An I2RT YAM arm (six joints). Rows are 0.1 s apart.
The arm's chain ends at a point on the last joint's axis. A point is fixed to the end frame.
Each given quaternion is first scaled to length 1.
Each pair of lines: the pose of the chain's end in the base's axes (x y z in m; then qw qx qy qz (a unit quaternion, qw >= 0)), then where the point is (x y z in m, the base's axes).
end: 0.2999 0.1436 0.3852 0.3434 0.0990 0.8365 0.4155
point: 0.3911 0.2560 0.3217
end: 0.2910 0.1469 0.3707 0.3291 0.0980 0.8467 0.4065
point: 0.3791 0.2587 0.3019
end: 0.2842 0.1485 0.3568 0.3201 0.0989 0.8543 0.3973
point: 0.3705 0.2590 0.2839
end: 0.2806 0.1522 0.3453 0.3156 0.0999 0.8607 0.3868
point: 0.3662 0.2608 0.2688
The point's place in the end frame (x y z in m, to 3 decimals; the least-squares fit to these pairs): 0.014 0.012 0.157
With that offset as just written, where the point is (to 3 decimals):
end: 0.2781 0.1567 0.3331 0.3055 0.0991 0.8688 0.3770
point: 0.361 0.264 0.252
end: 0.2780 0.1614 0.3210 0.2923 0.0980 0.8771 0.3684
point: 0.358 0.268 0.236
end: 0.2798 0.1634 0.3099 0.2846 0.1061 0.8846 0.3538
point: 0.359 0.266 0.220
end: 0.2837 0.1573 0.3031 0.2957 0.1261 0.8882 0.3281
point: 0.368 0.252 0.209
